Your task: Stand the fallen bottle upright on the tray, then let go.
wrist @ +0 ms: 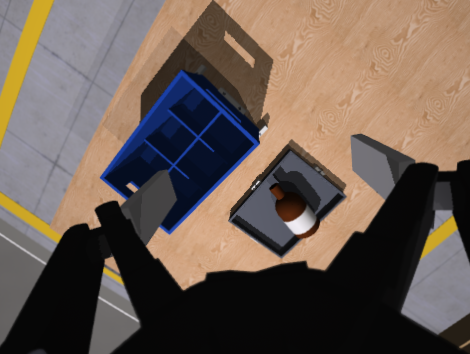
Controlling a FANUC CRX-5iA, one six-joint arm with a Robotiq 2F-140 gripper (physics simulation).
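The brown bottle with a white label lies on its side over the dark grey tray in the wrist view. Its neck points to the upper left, and its base end overlaps the tray's lower-right rim. Whether the base rests on that rim cannot be told. Its shadow falls to its upper right inside the tray. My gripper is wide open and empty. Its fingers show left and right of the tray, with the bottle seen beyond them and apart from both.
A blue crate with dividers stands on the wooden table, left of the tray and close to it. The left finger overlaps the crate's lower part in view. Grey floor with yellow lines shows past the table's left edge.
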